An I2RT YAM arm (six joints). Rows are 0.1 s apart.
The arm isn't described. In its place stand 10 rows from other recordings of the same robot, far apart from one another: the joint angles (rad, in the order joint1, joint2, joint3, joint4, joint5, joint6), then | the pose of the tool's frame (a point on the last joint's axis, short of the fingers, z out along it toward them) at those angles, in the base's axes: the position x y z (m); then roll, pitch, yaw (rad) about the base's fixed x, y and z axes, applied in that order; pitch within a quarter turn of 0, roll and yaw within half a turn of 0.
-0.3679, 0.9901, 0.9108, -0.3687, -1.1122, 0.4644 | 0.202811 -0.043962 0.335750 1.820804 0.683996 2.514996
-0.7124, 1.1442, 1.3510, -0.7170, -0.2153, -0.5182 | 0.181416 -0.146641 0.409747 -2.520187 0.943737 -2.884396
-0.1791, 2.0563, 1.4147, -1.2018, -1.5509, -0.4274 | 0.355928 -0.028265 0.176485 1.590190 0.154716 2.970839
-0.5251, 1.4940, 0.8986, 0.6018, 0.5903, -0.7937 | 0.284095 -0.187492 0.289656 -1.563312 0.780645 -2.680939
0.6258, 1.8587, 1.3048, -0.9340, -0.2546, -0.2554 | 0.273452 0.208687 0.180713 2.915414 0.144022 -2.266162
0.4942, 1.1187, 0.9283, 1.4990, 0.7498, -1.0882 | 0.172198 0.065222 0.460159 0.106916 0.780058 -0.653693
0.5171, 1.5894, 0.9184, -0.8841, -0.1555, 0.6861 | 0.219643 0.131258 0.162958 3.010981 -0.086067 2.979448
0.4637, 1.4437, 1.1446, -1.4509, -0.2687, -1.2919 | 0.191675 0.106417 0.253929 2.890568 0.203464 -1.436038
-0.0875, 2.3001, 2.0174, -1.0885, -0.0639, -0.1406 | 0.468046 -0.038777 0.192273 3.106657 0.206554 -3.085713
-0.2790, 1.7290, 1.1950, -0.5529, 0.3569, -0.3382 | 0.335893 -0.109161 0.206121 -2.648123 0.342952 -3.084178
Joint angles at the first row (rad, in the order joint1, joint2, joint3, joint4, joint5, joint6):
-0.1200, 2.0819, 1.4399, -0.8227, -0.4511, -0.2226
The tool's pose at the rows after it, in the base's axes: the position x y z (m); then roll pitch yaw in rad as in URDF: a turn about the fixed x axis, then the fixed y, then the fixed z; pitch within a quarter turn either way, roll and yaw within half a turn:
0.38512 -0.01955 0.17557 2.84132 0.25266 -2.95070
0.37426 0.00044 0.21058 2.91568 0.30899 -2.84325
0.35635 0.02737 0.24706 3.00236 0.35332 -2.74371
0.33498 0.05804 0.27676 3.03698 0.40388 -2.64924
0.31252 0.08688 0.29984 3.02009 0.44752 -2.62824
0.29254 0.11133 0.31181 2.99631 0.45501 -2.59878
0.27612 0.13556 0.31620 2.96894 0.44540 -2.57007
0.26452 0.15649 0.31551 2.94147 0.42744 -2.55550
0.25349 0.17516 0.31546 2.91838 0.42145 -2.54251
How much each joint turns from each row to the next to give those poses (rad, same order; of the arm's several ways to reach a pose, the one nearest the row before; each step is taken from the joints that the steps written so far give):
0.0370, -0.0942, 0.0126, -0.0522, 0.0942, -0.0607
0.0550, -0.0977, 0.0045, -0.0416, 0.0447, -0.0434
0.0801, -0.1091, 0.0020, -0.0442, 0.0629, -0.0077
0.0953, -0.0942, -0.0001, -0.0336, 0.0168, 0.0092
0.0985, -0.0767, 0.0001, -0.0218, 0.0000, 0.0778
0.0915, -0.0442, 0.0000, -0.0286, 0.0000, 0.0580
0.0924, -0.0180, 0.0000, -0.0183, 0.0004, 0.0580
0.0778, 0.0016, 0.0000, -0.0057, 0.0000, 0.0580
0.0705, 0.0007, -0.0004, 0.0065, 0.0004, 0.0537

